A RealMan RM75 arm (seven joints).
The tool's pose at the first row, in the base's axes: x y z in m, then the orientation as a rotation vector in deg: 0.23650, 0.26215, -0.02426, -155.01, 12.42, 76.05
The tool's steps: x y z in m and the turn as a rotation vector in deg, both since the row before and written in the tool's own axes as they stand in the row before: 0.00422, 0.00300, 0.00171, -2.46, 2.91, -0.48; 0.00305, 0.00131, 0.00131, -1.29, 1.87, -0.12; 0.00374, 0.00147, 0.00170, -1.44, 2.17, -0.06; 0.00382, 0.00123, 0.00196, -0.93, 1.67, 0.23; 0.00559, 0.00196, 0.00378, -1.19, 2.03, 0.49; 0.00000, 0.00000, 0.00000, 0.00, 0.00, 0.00
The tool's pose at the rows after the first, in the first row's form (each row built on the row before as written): 0.23719, 0.25918, -0.02878, -158.97, 10.52, 73.14; 0.23799, 0.25782, -0.03198, -161.29, 9.71, 71.11; 0.23907, 0.25625, -0.03590, -163.92, 8.90, 68.68; 0.24021, 0.25487, -0.03999, -165.84, 8.77, 66.74; 0.24142, 0.25265, -0.04655, 167.57, -8.84, -64.12; 0.24142, 0.25265, -0.04655, 167.57, -8.84, -64.12
